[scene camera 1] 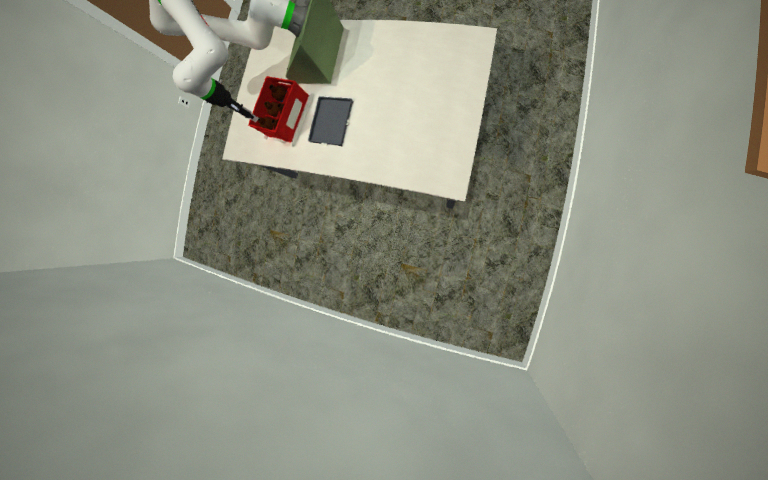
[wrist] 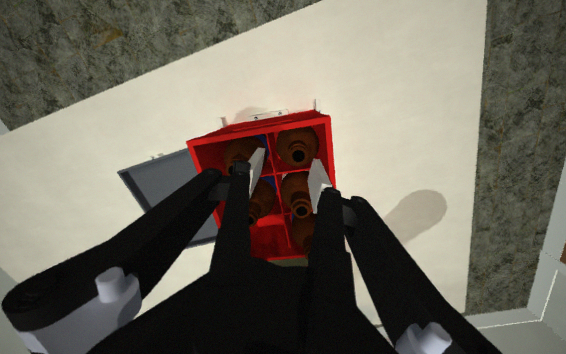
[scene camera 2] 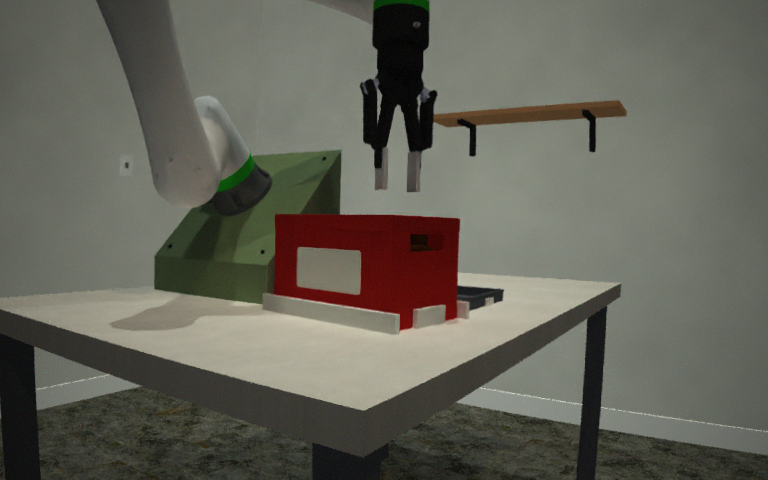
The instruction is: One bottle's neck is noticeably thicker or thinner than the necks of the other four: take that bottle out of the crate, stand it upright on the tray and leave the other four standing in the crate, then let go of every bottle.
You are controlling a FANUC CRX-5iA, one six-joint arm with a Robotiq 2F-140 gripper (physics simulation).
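Seen in the pictures: gripper, fingertip midpoint: [scene camera 1: 253,117] [wrist: 286,165] [scene camera 2: 397,190]; arm's base, origin of the base link: [scene camera 1: 302,22] [scene camera 2: 244,193].
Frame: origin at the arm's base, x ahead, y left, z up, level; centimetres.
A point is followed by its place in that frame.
The red crate [scene camera 1: 281,133] {x 55.1, y 3.2, z -10.0 cm} [scene camera 2: 424,271] {x 55.9, y -6.9, z -14.0 cm} [wrist: 331,150] {x 51.5, y -15.0, z -5.2 cm} stands on the table. In the wrist view, brown bottles stand in five compartments: far right [wrist: 297,140] {x 52.7, y -11.0, z -9.5 cm}, far left [wrist: 240,148] {x 53.0, y -1.8, z -10.5 cm}, middle left [wrist: 263,196] {x 43.7, y -3.3, z -11.0 cm}, middle right [wrist: 296,187] {x 44.7, y -9.4, z -10.5 cm} and near right [wrist: 301,232] {x 35.1, y -8.7, z -10.6 cm}. The near left compartment is empty. Fingers partly hide several necks, so I cannot tell which neck differs. The dark grey tray [scene camera 1: 333,120] {x 39.3, y 22.3, z -22.3 cm} [scene camera 2: 481,292] {x 46.6, y 30.6, z -21.3 cm} [wrist: 165,182] {x 46.2, y 23.0, z -22.2 cm} lies beside the crate with no bottle on it. My gripper [scene camera 1: 254,118] {x 51.9, y -9.4, z -1.2 cm} [scene camera 2: 397,189] {x 51.9, y -9.4, z -1.2 cm} [wrist: 286,165] {x 51.9, y -9.4, z -1.2 cm} is partly open, empty and pointing down above the crate.
A green sloped block [scene camera 1: 318,50] {x 12.0, y 11.8, z -4.0 cm} [scene camera 2: 283,198] {x 13.3, y 0.6, z -1.3 cm} carrying the arm's base stands on the table [scene camera 1: 413,113] {x 26.4, y 62.2, z -22.8 cm} [scene camera 2: 226,345] {x 46.8, y -38.3, z -22.8 cm} [wrist: 400,75] {x 58.6, y -32.2, z -22.8 cm} close to the crate. Low pale strips [scene camera 2: 328,313] {x 43.7, y -16.1, z -21.3 cm} sit along the crate's foot. A wooden shelf [scene camera 2: 532,113] is on the wall.
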